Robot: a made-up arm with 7 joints.
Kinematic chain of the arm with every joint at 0, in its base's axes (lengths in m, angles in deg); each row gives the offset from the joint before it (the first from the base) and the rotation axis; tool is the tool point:
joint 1: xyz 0 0 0 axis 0 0.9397 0.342
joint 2: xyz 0 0 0 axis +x
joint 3: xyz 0 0 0 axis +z
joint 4: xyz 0.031 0 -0.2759 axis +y
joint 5: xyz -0.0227 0 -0.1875 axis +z
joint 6: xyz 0 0 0 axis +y
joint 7: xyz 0 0 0 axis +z
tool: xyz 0 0 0
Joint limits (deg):
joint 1: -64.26..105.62
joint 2: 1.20..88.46
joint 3: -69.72..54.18
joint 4: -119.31..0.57
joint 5: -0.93..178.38
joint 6: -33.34..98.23
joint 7: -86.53..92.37
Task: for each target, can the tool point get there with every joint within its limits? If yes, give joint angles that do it. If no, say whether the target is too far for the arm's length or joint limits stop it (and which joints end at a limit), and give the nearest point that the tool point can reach.
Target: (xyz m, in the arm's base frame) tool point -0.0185 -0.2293 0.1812
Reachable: no: joint limits stop it (at a limit: joint 1, joint 2, joint 4) | nearest point 0.2027 -0.2067 0.0050 | short by 0.284 m
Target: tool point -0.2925 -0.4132 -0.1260
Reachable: no: too far | nearest point -0.2857 -0.2788 -0.0936 | short by 0.138 m
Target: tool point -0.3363 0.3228 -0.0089
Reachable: yes | joints 79.12 56.12 33.11 -16.80 56.51 66.34 -1.37
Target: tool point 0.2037 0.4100 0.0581
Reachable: yes | joints -39.43 80.86 14.43 -30.40 128.40 82.19 -9.96
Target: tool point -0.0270 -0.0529 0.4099
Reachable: no: joint limits stop it (at a limit: joint 1, joint 2, joint 4) | nearest point 0.0522 0.1580 0.2370 | short by 0.284 m
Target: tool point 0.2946 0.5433 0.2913
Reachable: no: too far | nearest point 0.1903 0.3820 0.1728 | short by 0.226 m
